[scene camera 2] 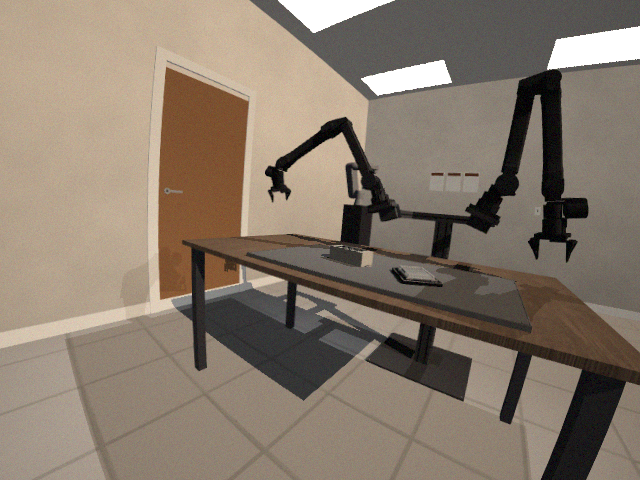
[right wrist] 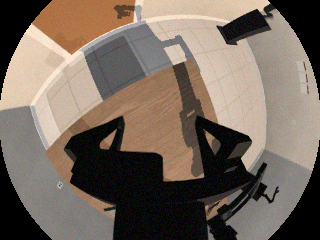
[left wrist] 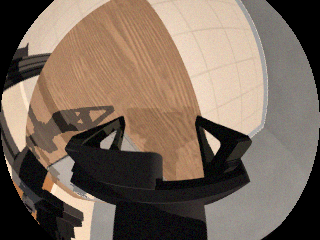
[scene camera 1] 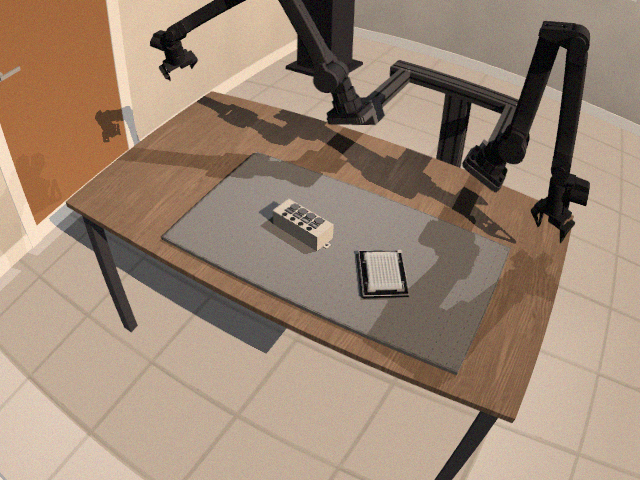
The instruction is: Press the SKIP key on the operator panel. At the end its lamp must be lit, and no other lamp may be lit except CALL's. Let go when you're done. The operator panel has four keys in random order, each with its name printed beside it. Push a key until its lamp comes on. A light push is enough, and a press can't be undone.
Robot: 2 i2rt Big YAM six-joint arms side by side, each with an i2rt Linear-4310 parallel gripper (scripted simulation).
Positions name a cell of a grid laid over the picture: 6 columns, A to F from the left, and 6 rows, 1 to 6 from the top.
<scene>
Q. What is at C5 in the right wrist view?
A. The right gripper.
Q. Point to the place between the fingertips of the left gripper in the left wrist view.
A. D3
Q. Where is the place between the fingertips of the left gripper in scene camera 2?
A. At F4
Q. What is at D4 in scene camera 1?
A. A white ribbed block.
</scene>
